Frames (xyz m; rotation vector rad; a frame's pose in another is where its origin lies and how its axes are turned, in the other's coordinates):
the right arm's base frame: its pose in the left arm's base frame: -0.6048 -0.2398 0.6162 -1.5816 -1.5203 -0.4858
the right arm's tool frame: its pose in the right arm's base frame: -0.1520 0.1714 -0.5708 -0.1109 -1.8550 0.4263
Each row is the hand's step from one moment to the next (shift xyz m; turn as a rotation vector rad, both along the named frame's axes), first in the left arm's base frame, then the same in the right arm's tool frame.
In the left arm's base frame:
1: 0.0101 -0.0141 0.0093 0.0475 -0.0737 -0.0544
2: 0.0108 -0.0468 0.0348 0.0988 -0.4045 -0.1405
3: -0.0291 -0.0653 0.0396 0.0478 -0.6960 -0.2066
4: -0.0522 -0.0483 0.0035 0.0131 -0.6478 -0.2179
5: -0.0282 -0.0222 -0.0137 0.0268 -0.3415 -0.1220
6: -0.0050 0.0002 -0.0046 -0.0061 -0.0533 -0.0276
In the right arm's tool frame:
1: -0.0159 0.0111 0.0034 0.0033 0.0741 0.0717
2: -0.0551 0.0145 0.0164 -0.1075 0.2208 0.3644
3: -0.0676 -0.0198 0.0414 -0.2093 0.2568 0.6478
4: -0.0272 -0.0385 0.0534 -0.1721 0.2146 0.6258
5: 0.0005 -0.0185 0.0336 -0.0856 0.1334 0.3273
6: 0.0042 -0.0038 0.0038 -0.0058 0.0128 0.0587

